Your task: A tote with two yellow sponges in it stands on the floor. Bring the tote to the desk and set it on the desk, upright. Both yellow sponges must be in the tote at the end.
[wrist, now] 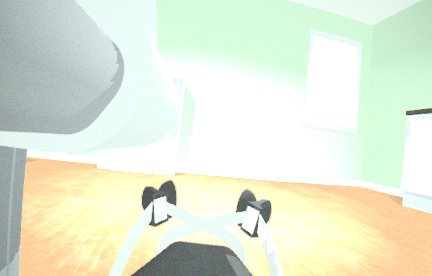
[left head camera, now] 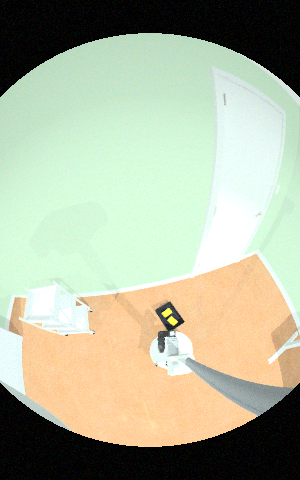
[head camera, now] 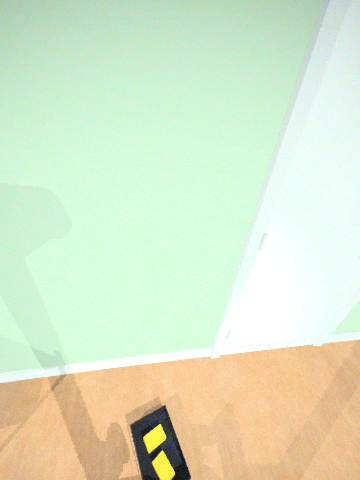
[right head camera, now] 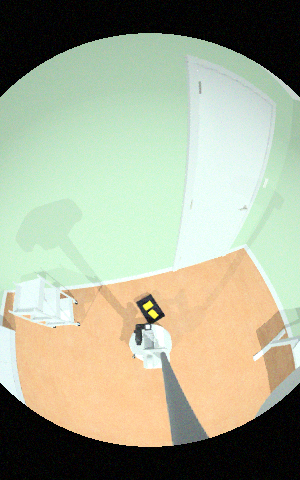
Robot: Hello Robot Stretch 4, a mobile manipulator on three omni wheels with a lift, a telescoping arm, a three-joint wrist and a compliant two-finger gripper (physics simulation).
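Places are measured from the robot's base along level axes (x ahead, y left, z up), in millimetres.
Where they show: gripper, between the fingertips: [wrist: 207, 199] [left head camera: 161, 366] [right head camera: 138, 359].
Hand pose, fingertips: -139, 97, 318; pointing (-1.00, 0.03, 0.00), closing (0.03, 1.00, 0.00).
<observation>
Each offset is from my fingertips to the centre of the thing, as dx, dy, dz. "spot": to the spot under its first point.
The black tote @[+525, -111, -296] [head camera: 176, 442] [left head camera: 178, 312] [right head camera: 158, 307] stands upright on the floor just in front of the robot's base, partly cut off by the bottom edge of the head view. One yellow sponge @[+580, -87, -320] [head camera: 154, 438] [left head camera: 166, 312] [right head camera: 148, 305] and a second yellow sponge @[+473, -141, -320] [head camera: 163, 465] [left head camera: 172, 320] [right head camera: 153, 314] lie in it. My gripper [wrist: 207, 199] is open, with no object between its fingertips in the wrist view. The tote does not show in the wrist view. A white leg [left head camera: 284, 348] [right head camera: 270, 345], which looks like the desk's, stands at the right; the desk top is mostly out of view.
A white wheeled cart @[spot: +449, +1062, +317] [left head camera: 42, 300] [right head camera: 28, 296] stands at the left by the green wall. A white door [head camera: 295, 225] [left head camera: 250, 165] [right head camera: 230, 150] is in the wall beyond the tote. A cabinet [wrist: 419, 150] with a dark top stands at the right in the wrist view.
</observation>
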